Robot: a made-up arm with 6 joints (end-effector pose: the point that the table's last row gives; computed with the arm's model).
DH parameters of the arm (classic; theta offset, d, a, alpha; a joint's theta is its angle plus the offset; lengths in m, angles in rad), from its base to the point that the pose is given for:
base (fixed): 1.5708 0.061 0 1.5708
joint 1: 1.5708 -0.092 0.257 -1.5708
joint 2: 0 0.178 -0.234 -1.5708
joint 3: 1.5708 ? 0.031 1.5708
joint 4: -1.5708 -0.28 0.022 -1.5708
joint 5: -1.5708 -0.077 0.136 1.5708
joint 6: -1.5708 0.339 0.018 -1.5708
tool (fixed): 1.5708 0.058 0 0
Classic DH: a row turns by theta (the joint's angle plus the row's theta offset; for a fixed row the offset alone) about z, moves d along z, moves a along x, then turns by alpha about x.
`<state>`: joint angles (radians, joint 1 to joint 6).
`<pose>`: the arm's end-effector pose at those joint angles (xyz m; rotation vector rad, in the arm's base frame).
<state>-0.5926 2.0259 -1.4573 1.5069 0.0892 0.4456</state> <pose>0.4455 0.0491 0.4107 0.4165 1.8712 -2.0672</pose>
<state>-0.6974 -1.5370 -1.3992 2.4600 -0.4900 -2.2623</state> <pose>-0.4672 0.2303 0.0761 -2.5570 -0.4675 -1.1969</pose>
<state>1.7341 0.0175 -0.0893 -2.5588 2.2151 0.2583</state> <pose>-0.6799 0.1678 -0.1946 -1.6886 -1.1838 -0.0212</pose>
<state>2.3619 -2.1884 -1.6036 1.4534 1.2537 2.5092</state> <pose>-0.1363 -0.1972 -0.4976 1.6284 -1.3787 0.6199</pose>
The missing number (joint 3, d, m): 0.231
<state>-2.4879 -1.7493 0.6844 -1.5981 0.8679 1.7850</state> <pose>-0.3006 0.3625 -0.3461 0.1645 -0.8250 1.5447</pose>
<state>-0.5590 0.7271 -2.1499 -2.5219 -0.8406 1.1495</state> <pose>-0.2096 0.2523 0.4043 -0.8318 1.3823 -0.6951</pose>
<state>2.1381 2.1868 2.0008 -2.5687 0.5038 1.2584</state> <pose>0.2764 -0.2349 -0.3420 -0.4453 -0.9734 1.3710</pose>
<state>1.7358 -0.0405 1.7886 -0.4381 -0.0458 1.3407</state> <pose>-0.6408 0.1241 -0.2584 -1.3806 0.2131 -0.3811</pose>
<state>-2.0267 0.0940 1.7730 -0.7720 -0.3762 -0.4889</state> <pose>-0.6260 0.0435 0.5416 2.5286 0.7369 -1.0252</pose>
